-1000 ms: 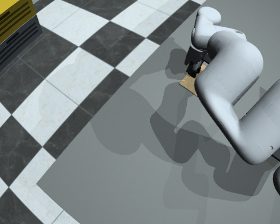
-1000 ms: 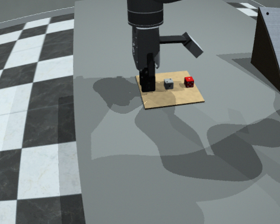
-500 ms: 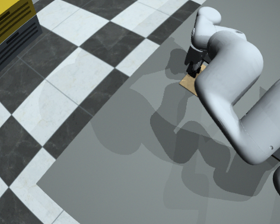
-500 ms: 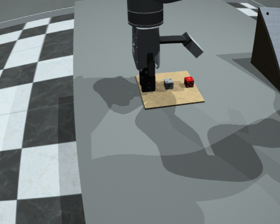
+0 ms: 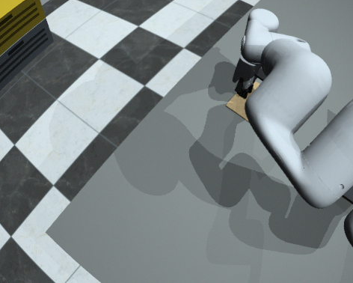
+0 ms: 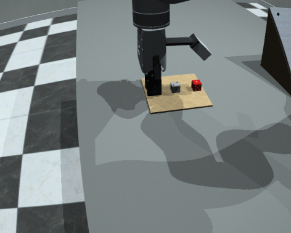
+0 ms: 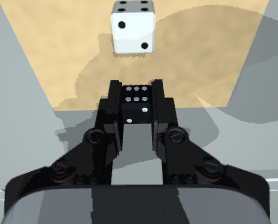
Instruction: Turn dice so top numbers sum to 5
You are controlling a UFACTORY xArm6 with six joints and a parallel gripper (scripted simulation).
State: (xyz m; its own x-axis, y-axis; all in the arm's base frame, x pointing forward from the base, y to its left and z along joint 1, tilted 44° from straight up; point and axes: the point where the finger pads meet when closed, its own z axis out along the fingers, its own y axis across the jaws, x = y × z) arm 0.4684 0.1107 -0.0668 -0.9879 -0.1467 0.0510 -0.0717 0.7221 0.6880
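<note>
Now: hand 1 cm above the black die. Also, from my hand: red die (10 cm behind, 1 cm to the right, 1 cm below); white die (5 cm behind, 1 cm below); tan mat (5 cm behind, 3 cm below).
</note>
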